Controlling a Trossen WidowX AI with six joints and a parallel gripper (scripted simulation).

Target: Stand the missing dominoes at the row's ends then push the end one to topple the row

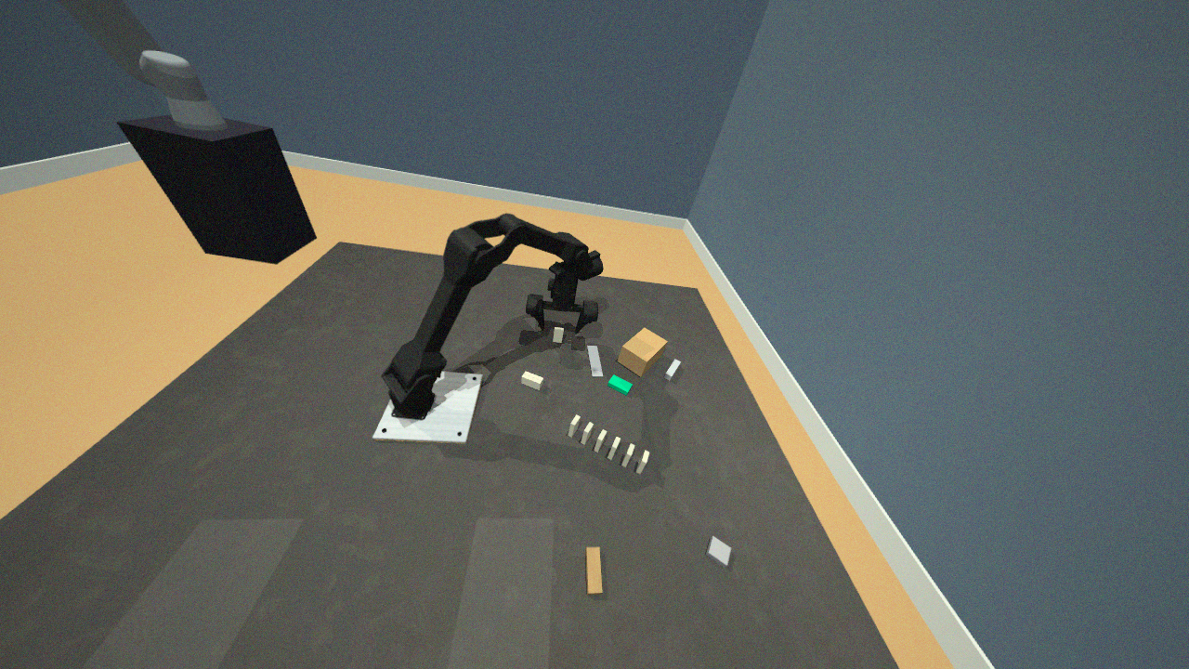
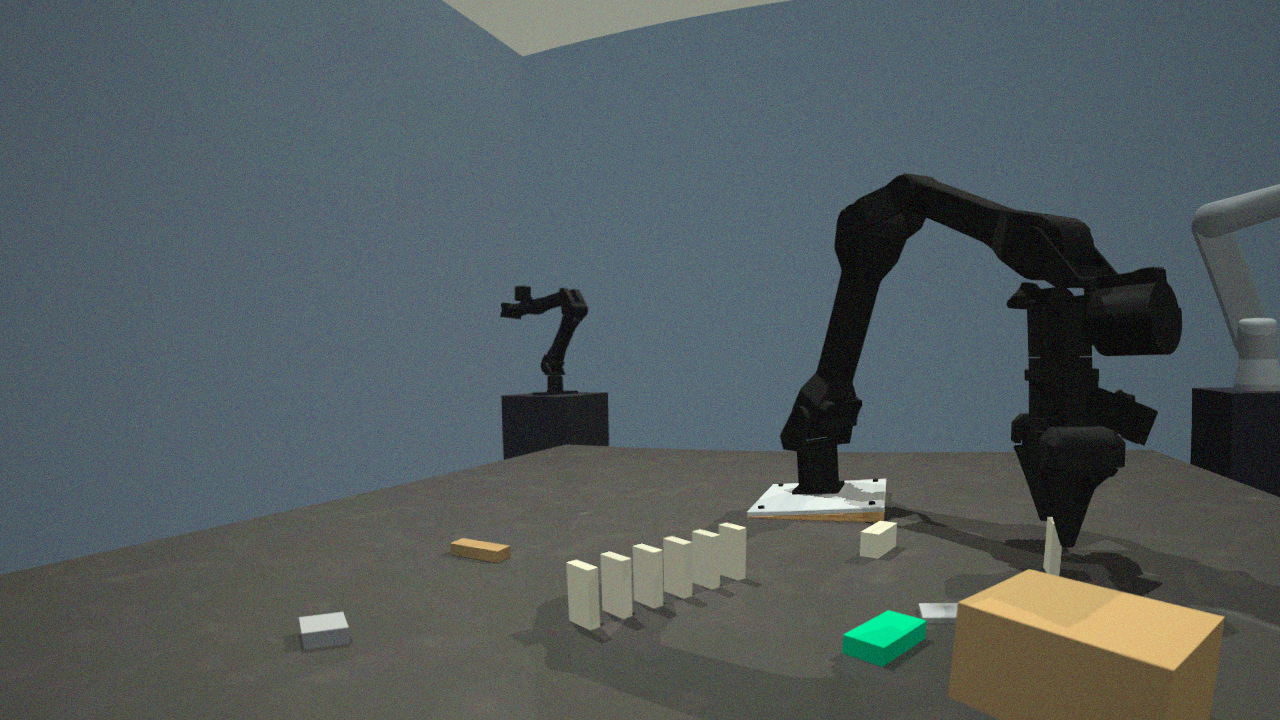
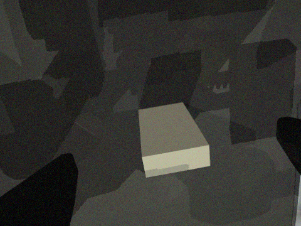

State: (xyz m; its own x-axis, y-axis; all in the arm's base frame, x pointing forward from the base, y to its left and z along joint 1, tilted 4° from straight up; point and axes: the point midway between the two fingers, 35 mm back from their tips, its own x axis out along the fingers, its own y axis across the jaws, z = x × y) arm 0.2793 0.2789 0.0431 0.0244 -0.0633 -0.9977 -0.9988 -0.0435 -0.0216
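The flat grey strip lies 11 cm ahead of my gripper tip, 6 cm to the right of it and 4 cm below it. The rest, counted from my gripper tip: green block (17 cm ahead, 14 cm to the right, 3 cm below); tan box (24 cm ahead, 3 cm to the right, 1 cm below); tan bar (54 cm to the right, 11 cm ahead, 3 cm below).
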